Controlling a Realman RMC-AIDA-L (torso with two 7-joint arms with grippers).
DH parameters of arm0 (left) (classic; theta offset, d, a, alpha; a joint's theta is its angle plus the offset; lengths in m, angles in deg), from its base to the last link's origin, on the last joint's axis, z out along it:
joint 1: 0 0.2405 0 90
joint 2: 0 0 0 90
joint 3: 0 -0.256 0 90
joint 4: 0 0 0 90
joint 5: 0 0.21 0 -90
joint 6: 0 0 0 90
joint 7: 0 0.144 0 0
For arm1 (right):
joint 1: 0 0.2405 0 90
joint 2: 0 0 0 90
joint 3: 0 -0.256 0 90
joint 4: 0 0 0 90
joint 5: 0 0.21 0 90
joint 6: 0 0 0 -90
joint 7: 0 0.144 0 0
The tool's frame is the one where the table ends.
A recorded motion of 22 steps. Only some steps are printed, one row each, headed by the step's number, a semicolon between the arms.
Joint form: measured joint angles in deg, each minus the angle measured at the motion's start. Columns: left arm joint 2, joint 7, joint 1, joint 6, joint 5, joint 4, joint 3; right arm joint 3, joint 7, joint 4, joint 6, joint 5, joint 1, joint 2.
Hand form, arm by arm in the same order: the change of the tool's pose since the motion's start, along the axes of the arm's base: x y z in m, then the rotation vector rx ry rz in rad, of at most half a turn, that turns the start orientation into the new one. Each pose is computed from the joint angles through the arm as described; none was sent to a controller.
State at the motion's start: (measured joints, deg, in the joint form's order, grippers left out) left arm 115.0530 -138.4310 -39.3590 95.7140 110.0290 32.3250 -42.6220; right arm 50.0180 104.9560 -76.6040 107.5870 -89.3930 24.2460 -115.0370
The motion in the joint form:
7: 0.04 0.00 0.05 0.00 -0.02 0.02 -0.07; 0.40 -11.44 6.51 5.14 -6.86 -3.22 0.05
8: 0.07 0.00 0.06 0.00 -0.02 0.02 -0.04; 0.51 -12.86 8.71 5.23 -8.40 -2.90 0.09
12: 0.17 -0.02 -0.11 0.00 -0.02 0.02 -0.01; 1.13 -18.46 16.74 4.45 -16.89 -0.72 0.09
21: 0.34 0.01 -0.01 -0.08 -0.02 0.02 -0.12; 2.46 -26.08 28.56 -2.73 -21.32 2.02 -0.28
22: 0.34 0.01 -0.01 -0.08 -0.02 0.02 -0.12; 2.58 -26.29 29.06 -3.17 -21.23 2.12 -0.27
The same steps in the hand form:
7: -0.0001 -0.0003 -0.0003 -0.0009 0.0000 0.0001; 0.0442 -0.0204 -0.0225 -0.0576 -0.0898 0.0294
8: -0.0001 -0.0004 -0.0005 -0.0009 -0.0007 0.0005; 0.0502 -0.0202 -0.0282 -0.0763 -0.0982 0.0212
12: 0.0013 0.0000 -0.0011 -0.0018 -0.0024 -0.0019; 0.0717 -0.0180 -0.0542 -0.1541 -0.1758 -0.0027
21: 0.0011 -0.0008 -0.0025 -0.0037 -0.0029 -0.0007; 0.0905 -0.0086 -0.0903 -0.1631 -0.2013 -0.0397
22: 0.0011 -0.0008 -0.0025 -0.0037 -0.0029 -0.0007; 0.0910 -0.0080 -0.0917 -0.1614 -0.2003 -0.0429

